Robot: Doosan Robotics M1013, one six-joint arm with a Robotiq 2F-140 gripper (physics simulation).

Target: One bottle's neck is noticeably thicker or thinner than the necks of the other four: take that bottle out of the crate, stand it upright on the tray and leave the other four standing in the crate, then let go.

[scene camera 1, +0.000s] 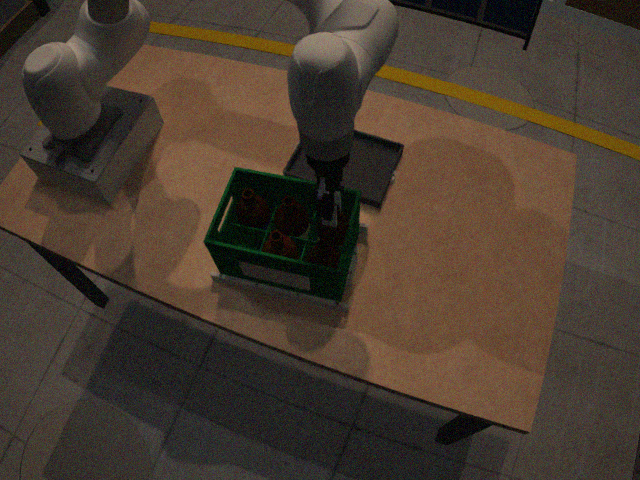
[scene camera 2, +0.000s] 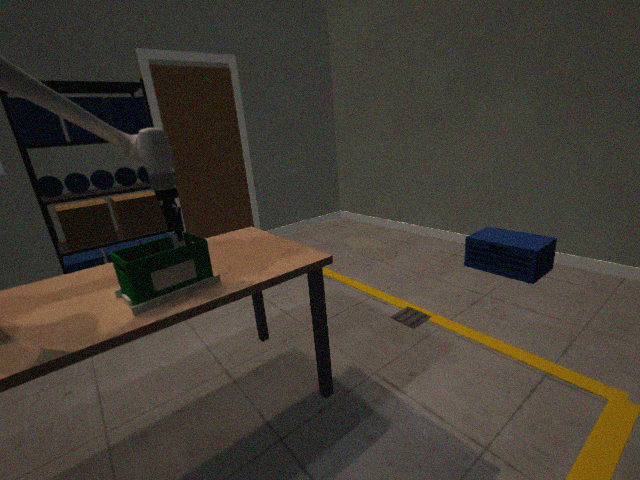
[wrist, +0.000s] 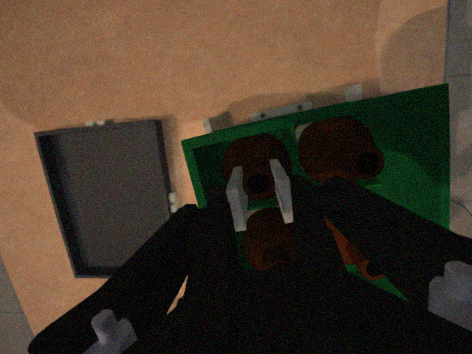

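Seen in the pictures: gripper, fingertip midpoint: (scene camera 1: 331, 217) (wrist: 258, 178); arm's base, origin of the base link: (scene camera 1: 83, 129).
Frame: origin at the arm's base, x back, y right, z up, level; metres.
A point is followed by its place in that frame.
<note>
The green crate (scene camera 1: 227, 258) @[x -0.568, y 0.200, z 0.007 m] (scene camera 2: 138, 284) @[x -0.549, y 0.204, z -0.016 m] (wrist: 415, 112) @[x -0.783, y 0.168, z 0.040 m] holds several brown bottles. My gripper (scene camera 1: 329, 222) @[x -0.734, y 0.042, z 0.017 m] (scene camera 2: 178, 240) @[x -0.734, y 0.042, z 0.017 m] (wrist: 258, 178) @[x -0.734, y 0.042, z 0.017 m] reaches down into its back right compartment, as scene camera 1 sees it, and is shut on the neck of the back right bottle (scene camera 1: 341, 233) @[x -0.763, y 0.062, z 0.002 m] (wrist: 255, 150) @[x -0.760, y 0.042, z 0.013 m], which stands low in the crate. Also in the crate are a front right bottle (scene camera 1: 321, 254) @[x -0.750, y 0.138, z 0.037 m] (wrist: 335, 145) @[x -0.759, y 0.114, z 0.016 m], a back middle bottle (scene camera 1: 292, 218) @[x -0.658, y 0.071, z 0.013 m] (wrist: 267, 240) @[x -0.666, y 0.047, z 0.013 m], a front middle bottle (scene camera 1: 280, 245) @[x -0.666, y 0.145, z 0.031 m] and a back left bottle (scene camera 1: 254, 210) @[x -0.574, y 0.080, z 0.013 m]. The dark tray (scene camera 1: 369, 167) @[x -0.742, y -0.196, z -0.106 m] (wrist: 120, 200) @[x -0.684, y -0.181, z -0.106 m] bears no bottle. Neck differences are hard to tell here.
Low metal brackets (scene camera 1: 279, 290) @[x -0.672, y 0.196, z -0.081 m] (scene camera 2: 175, 294) @[x -0.649, y 0.202, z -0.092 m] (wrist: 282, 111) @[x -0.795, y 0.081, z -0.081 m] stand around the crate on the wooden table (scene camera 1: 454, 268) @[x -1.014, y -0.002, z -0.112 m] (scene camera 2: 248, 258) @[x -1.009, y 0.036, z -0.111 m]. The arm's grey base block (scene camera 1: 121, 155) @[x -0.141, y 0.022, z -0.037 m] is at the left. The crate's walls and dividers rise close around the fingers.
</note>
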